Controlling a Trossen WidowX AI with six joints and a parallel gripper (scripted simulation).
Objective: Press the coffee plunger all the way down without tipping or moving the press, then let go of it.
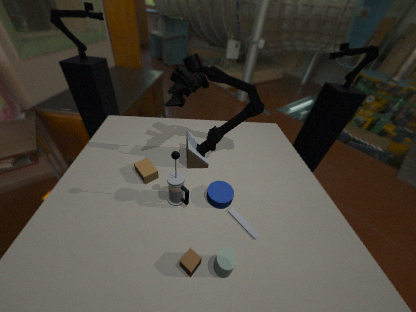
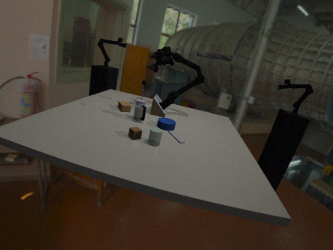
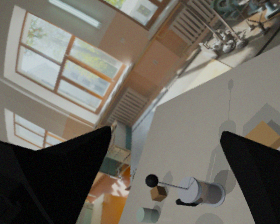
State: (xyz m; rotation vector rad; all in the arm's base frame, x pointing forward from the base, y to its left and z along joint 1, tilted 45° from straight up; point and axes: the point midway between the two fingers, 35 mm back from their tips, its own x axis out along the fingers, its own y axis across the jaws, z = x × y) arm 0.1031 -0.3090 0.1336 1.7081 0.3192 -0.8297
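Right now my gripper tip is 26 cm above the coffee press, 19 cm short of it and 8 cm to the right of it. Round my gripper tip: small brown cube: 43 cm ahead, 36 cm below, 15 cm to the left; tan box: 36 cm below, 11 cm to the right, 6 cm ahead; blue disc: 36 cm below, 26 cm to the left, 16 cm ahead.
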